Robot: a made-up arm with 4 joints.
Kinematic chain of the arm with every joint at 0, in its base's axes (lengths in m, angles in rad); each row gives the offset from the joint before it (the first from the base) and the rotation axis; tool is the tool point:
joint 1: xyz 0 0 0.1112 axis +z
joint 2: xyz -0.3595 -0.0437 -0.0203 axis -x
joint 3: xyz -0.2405 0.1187 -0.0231 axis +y
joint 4: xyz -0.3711 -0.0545 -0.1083 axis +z
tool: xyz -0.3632 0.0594 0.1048
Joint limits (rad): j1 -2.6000..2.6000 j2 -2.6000..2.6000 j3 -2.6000..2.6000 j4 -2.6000..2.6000
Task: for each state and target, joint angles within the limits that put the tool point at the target. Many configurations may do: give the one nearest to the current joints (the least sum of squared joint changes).
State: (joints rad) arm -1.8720 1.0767 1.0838 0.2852
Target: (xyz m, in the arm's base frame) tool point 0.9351 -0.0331 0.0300
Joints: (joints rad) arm -2.3736 1.5126 1.5082 0.0578
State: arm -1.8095 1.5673 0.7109 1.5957
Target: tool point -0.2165 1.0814 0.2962
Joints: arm -1.1579 1.8020 0.4855 1.2624
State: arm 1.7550 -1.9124 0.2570 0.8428
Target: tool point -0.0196 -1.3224 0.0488
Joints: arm 1.5346 -1.9223 0.0369 0.4629
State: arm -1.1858 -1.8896 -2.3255 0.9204
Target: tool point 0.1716 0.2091 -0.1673
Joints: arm -0.9752 -1.4418 -2.6000 1.0320
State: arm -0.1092 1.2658 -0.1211 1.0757
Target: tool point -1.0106 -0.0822 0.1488
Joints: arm -0.3524 0.8184 -0.5854 1.6914
